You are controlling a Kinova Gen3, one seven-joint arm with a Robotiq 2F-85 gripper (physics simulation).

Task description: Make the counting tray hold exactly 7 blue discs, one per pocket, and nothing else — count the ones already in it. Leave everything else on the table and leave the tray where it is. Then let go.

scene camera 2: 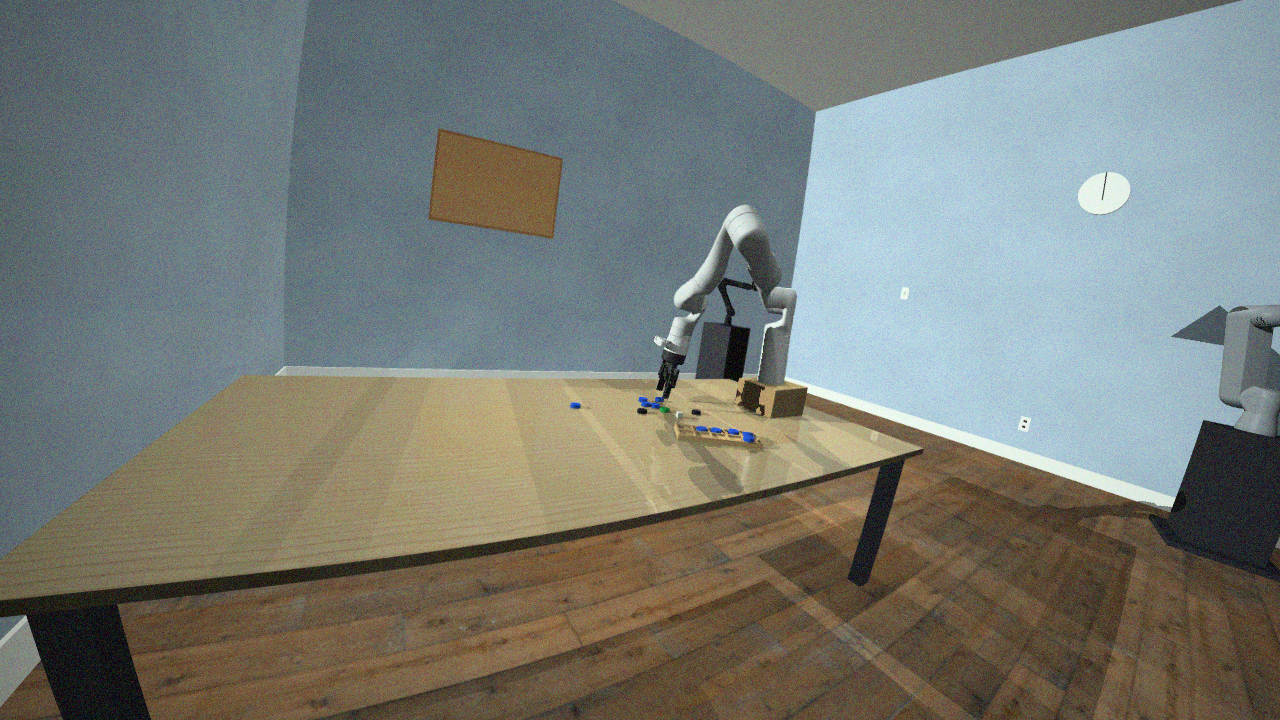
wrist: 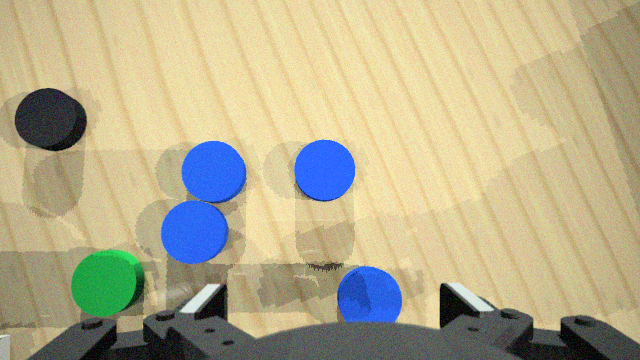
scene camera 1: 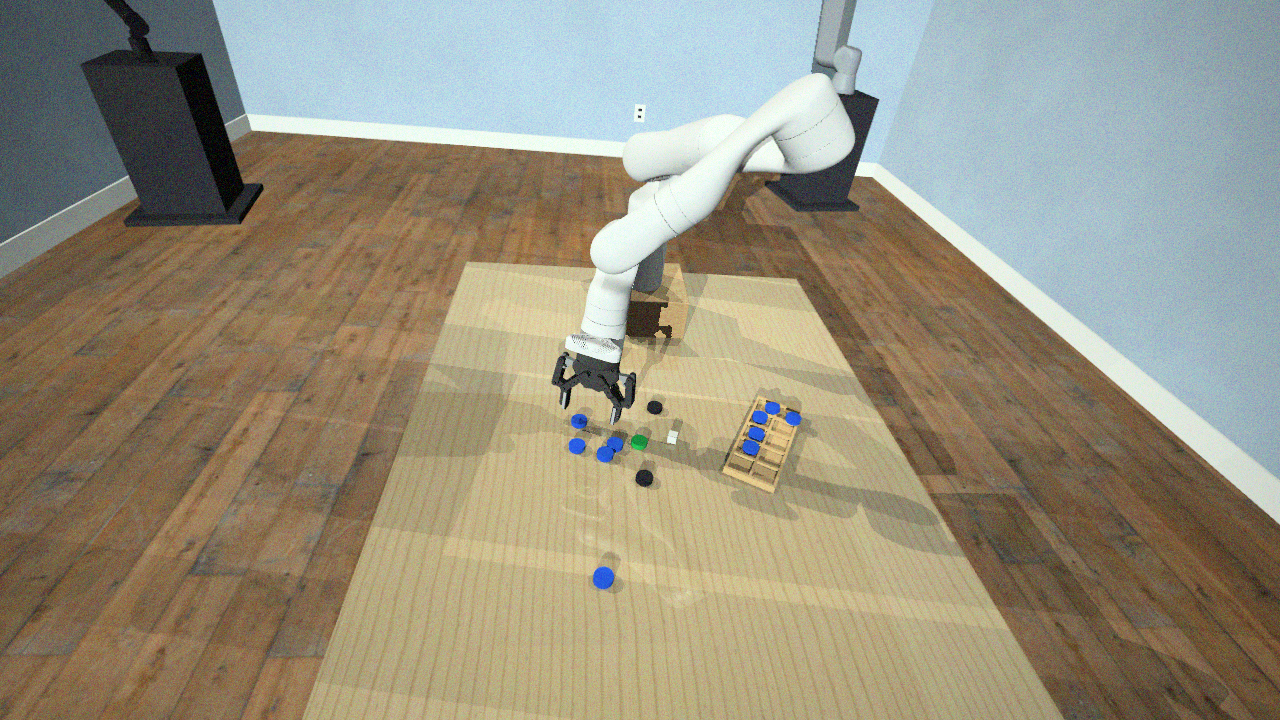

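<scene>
The wooden counting tray holds several blue discs: four pockets of its left column and the far right pocket are filled in scene camera 1. The near left pocket and the other right pockets are empty. My gripper is open and empty, above the table left of the tray. One loose blue disc shows between the fingertips in the wrist view, lying below them. Another blue disc lies apart. Two blue discs lie close together, seemingly touching.
A green disc and a white cube lie between the blue discs and the tray. Black discs lie on either side. A separate blue disc lies nearer scene camera 1.
</scene>
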